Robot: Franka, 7 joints.
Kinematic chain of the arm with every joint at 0, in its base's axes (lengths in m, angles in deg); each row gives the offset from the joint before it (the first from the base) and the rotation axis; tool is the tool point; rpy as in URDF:
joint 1: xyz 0 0 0.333 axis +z
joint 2: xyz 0 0 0 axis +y
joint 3: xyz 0 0 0.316 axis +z
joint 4: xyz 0.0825 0 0 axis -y
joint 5: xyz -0.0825 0 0.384 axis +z
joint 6: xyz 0 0 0 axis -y
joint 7: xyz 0.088 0 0 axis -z
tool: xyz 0 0 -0.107 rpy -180 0 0
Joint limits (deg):
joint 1: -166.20..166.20
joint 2: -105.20..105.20
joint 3: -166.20..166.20
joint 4: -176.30..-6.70
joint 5: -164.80..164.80
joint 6: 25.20..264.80
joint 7: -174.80..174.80
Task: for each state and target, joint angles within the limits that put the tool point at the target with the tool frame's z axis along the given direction. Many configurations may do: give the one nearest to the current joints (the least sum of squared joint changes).
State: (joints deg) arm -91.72 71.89 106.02 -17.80 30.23 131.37 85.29
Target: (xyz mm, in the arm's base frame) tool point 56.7 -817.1 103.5 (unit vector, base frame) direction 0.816 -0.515 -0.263
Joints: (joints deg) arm -96.83 103.08 74.14 -15.37 6.42 132.88 85.29
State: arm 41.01 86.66 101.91 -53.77 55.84 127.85 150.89
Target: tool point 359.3 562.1 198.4 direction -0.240 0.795 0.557
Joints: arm -6.78 95.54 78.72 -99.91 67.95 134.49 150.89
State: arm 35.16 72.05 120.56 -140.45 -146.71 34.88 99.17
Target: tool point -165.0 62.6 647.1 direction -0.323 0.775 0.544
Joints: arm 54.27 99.09 160.47 -170.74 -151.19 77.65 99.17
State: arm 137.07 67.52 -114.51 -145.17 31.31 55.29 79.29
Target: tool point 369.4 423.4 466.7 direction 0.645 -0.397 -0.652
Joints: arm 125.40 86.93 -107.82 -114.90 47.25 113.15 79.29
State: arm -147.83 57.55 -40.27 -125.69 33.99 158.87 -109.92
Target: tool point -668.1 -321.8 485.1 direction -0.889 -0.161 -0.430
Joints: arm -118.87 39.27 -45.24 -86.92 27.14 178.34 -109.92
